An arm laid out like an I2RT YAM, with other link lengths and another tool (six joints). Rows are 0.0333 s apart.
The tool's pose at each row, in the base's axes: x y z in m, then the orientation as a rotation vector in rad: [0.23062, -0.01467, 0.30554, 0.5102, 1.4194, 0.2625]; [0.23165, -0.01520, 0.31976, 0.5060, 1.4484, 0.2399]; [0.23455, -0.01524, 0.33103, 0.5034, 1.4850, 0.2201]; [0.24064, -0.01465, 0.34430, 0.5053, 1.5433, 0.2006]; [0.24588, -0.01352, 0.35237, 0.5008, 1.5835, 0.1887]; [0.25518, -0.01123, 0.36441, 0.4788, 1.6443, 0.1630]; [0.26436, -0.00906, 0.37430, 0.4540, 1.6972, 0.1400]
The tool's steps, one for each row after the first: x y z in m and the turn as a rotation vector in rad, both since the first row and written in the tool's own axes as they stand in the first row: [-0.01249, 0.00658, 0.00207, 0.0160, 0.0217, -0.0219]; [-0.02191, 0.01238, 0.00569, 0.0332, 0.0515, -0.0419]; [-0.03230, 0.02010, 0.01247, 0.0580, 0.1023, -0.0618]; [-0.03804, 0.02565, 0.01795, 0.0703, 0.1379, -0.0777]; [-0.04610, 0.03464, 0.02748, 0.0830, 0.1901, -0.1152]; [-0.05236, 0.04247, 0.03677, 0.0909, 0.2359, -0.1511]
